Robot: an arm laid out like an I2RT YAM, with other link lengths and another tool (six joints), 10 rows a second.
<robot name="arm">
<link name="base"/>
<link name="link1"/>
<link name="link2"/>
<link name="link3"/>
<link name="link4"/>
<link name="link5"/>
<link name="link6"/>
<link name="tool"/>
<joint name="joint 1" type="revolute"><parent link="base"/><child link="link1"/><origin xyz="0 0 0.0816" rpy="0 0 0"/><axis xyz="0 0 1"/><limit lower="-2.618" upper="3.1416"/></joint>
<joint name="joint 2" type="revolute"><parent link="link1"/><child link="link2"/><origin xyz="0.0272 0.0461 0.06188" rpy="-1.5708 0 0"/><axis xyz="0 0 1"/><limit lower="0" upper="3.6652"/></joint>
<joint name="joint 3" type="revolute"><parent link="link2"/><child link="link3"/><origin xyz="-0.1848 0 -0.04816" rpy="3.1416 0 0"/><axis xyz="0 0 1"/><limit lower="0" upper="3.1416"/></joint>
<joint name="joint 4" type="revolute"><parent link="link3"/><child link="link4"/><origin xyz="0.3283 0.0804 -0.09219" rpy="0 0 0"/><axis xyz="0 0 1"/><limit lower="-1.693" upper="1.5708"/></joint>
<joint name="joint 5" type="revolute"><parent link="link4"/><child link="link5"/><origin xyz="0.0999 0.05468 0.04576" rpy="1.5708 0 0"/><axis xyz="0 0 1"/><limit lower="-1.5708" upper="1.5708"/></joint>
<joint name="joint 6" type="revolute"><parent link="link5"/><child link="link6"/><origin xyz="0.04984 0 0.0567" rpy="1.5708 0 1.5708"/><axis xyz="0 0 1"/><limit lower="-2.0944" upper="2.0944"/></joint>
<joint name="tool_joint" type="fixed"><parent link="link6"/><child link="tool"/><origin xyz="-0.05 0.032 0.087" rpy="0 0.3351 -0.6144"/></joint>
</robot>
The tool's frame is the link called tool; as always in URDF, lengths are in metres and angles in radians.
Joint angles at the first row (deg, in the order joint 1, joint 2, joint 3, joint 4, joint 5, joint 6):
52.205, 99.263, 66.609, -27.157, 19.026, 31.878
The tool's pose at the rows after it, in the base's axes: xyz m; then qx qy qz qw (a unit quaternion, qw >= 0):
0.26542 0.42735 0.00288 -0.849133 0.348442 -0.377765 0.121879
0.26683 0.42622 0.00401 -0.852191 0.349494 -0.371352 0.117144
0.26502 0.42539 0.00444 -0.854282 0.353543 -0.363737 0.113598
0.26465 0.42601 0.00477 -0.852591 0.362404 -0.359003 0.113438
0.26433 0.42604 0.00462 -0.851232 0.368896 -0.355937 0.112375
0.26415 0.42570 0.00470 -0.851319 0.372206 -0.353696 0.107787
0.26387 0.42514 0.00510 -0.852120 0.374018 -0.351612 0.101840
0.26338 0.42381 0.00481 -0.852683 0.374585 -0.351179 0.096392
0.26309 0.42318 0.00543 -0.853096 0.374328 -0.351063 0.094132
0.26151 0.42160 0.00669 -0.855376 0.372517 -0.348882 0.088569
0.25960 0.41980 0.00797 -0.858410 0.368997 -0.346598 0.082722
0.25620 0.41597 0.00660 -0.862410 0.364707 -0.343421 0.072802
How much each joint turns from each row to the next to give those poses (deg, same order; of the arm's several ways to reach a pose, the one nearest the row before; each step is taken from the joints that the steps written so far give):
-0.743, 0.810, 1.728, -1.837, -1.070, -0.437
-0.415, 0.523, 1.026, -1.267, -0.700, 0.022
-0.088, 0.021, 0.283, -1.027, -0.634, 0.677
0.000, 0.003, 0.025, -0.241, -0.262, 1.181
0.001, 0.000, -0.023, -0.218, -0.109, 0.874
0.000, 0.347, 0.566, -0.831, 0.022, 0.547
-0.001, 0.438, 0.788, -1.114, 0.043, 0.392
0.000, 0.199, 0.373, -0.809, 0.175, 0.198
0.000, -0.001, 0.197, -0.459, 0.065, 0.021
0.001, 0.000, 0.459, -1.203, -0.087, -0.043
0.000, -0.003, 0.478, -1.267, -0.131, -0.240
-0.001, 0.001, 0.153, -1.442, -0.088, -0.220

